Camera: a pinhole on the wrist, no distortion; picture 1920 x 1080 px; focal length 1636.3 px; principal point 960.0 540.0 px. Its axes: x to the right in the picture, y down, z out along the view. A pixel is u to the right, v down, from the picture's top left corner.
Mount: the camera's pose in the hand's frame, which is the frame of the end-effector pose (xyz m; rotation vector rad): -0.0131 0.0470 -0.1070 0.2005 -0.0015 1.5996
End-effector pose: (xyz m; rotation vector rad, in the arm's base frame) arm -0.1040 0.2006 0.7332 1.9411 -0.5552 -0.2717
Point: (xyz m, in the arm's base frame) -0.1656 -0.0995 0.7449
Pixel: 1525 244
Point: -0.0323 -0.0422 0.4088
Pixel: 157 136
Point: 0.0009 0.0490 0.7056
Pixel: outside the picture
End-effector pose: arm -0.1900 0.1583 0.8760 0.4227 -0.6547 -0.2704
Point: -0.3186 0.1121 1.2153
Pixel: 1359 326
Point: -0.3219 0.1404 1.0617
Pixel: 1213 656
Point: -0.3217 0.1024 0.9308
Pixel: 618 1009
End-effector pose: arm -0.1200 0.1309 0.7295 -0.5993 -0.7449 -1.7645
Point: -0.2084 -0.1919 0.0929
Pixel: behind the camera
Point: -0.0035 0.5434 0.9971
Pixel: 1252 1018
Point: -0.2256 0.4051 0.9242
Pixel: 546 735
